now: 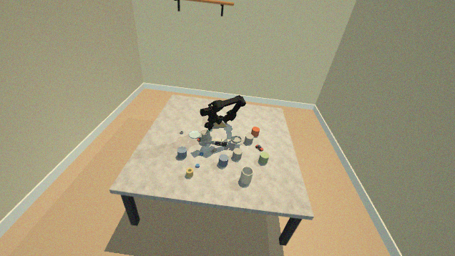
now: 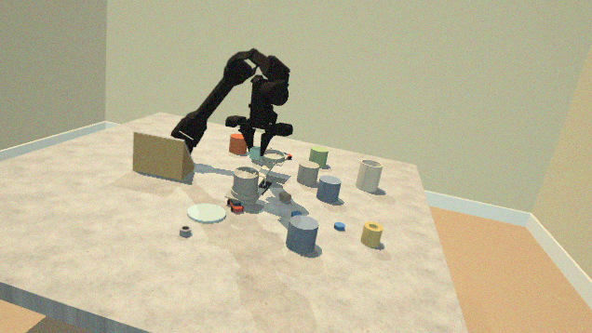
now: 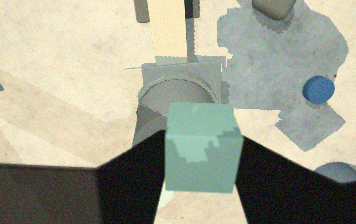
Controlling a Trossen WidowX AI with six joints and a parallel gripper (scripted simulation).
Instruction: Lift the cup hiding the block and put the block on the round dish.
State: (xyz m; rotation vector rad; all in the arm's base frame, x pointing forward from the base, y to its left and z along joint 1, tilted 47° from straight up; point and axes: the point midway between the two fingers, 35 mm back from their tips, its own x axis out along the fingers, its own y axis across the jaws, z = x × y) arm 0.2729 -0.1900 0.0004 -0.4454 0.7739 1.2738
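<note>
Right now the pale green round dish is 90 mm behind my gripper tip, 130 mm to the right of it and 140 mm below it. Round my gripper tip: pale green block 10 mm above; then balance 10 mm ahead, 100 mm to the left, 100 mm below; then orange cylinder 150 mm behind, 410 mm to the left, 100 mm below.
</note>
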